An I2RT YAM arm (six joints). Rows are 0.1 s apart.
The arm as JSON. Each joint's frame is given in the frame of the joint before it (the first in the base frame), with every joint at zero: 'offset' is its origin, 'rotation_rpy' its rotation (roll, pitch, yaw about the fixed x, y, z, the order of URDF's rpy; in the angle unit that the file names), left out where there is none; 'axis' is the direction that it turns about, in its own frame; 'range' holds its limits. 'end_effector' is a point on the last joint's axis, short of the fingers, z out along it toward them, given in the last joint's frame.
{
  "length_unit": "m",
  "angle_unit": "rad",
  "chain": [
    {
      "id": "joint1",
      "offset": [
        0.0,
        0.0,
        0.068
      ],
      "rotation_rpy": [
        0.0,
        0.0,
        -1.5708
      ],
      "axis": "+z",
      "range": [
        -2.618,
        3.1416
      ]
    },
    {
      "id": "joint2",
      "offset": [
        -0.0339,
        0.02,
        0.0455
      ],
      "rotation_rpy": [
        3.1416,
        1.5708,
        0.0
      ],
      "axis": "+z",
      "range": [
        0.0,
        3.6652
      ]
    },
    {
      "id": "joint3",
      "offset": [
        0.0,
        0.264,
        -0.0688
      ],
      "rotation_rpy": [
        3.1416,
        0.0,
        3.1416
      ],
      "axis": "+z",
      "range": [
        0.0,
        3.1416
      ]
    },
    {
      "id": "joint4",
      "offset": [
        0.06,
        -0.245,
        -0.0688
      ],
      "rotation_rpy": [
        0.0,
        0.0,
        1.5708
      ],
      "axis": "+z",
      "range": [
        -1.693,
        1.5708
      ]
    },
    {
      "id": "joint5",
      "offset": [
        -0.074,
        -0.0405,
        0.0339
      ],
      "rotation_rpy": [
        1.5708,
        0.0,
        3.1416
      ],
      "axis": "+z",
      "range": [
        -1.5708,
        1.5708
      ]
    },
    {
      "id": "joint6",
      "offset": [
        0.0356,
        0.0,
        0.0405
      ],
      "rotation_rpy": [
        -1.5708,
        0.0,
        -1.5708
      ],
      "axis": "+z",
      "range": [
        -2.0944,
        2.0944
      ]
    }
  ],
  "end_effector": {
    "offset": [
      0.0,
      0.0,
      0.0
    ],
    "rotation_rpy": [
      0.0,
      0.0,
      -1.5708
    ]
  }
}
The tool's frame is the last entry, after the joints.
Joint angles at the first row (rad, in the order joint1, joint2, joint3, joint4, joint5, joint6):
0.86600, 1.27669, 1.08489, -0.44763, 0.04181, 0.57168
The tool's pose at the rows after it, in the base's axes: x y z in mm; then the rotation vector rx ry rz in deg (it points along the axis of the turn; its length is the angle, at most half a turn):
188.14 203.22 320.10 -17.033 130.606 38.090
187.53 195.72 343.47 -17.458 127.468 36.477
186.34 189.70 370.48 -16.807 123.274 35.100
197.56 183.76 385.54 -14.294 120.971 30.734
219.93 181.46 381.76 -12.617 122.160 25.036
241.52 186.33 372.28 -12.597 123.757 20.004
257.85 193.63 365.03 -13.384 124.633 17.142
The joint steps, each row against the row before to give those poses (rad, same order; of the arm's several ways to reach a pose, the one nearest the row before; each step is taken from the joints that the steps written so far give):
-0.03306, -0.02164, 0.01495, -0.04118, 0.02838, -0.03321
-0.01375, -0.02236, 0.06429, -0.04667, 0.02452, -0.04126
-0.00691, -0.01452, 0.07759, -0.03172, 0.03964, -0.03181
-0.03889, 0.02352, 0.06709, -0.01917, 0.04973, -0.03427
-0.05768, 0.06256, 0.04026, -0.01329, 0.02446, -0.03765
-0.03153, 0.07722, 0.03510, -0.00108, 0.02538, -0.03628
-0.01303, 0.06619, 0.03442, 0.00674, 0.01344, -0.02735

